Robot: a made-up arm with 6 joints.
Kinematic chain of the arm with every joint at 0, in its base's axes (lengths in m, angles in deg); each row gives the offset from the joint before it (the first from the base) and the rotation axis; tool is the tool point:
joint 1: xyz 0 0 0.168 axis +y
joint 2: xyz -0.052 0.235 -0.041 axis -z
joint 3: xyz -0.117 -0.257 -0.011 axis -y
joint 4: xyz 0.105 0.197 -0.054 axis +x
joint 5: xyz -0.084 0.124 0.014 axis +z
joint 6: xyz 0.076 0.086 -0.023 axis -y
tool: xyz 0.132 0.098 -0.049
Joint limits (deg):
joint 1: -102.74..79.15
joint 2: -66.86..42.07
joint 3: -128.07..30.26
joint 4: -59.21..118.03
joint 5: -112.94..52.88
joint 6: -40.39..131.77
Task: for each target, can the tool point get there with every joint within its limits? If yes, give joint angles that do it. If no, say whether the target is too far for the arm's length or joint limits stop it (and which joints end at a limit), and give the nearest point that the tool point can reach.
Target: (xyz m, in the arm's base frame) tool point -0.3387 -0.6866 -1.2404
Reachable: no: too far | nearest point -0.1224 -0.0747 -0.3409 | short by 1.109 m
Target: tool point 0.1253 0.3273 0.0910
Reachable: yes | joints -8.83 -19.23 -12.07 35.50 -41.39 26.83
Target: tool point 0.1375 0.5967 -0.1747
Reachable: yes | joints -53.83 29.00 -49.13 -44.25 37.34 36.75
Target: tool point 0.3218 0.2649 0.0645
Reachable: yes | joints -61.38 -44.57 -115.15 92.82 20.35 16.39
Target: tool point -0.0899 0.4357 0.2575
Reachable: yes | joints -39.22 8.04 8.64 19.11 4.41 80.37
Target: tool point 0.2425 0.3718 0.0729
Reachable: yes | joints -86.02 -6.75 -87.46 5.76 -39.92 108.38
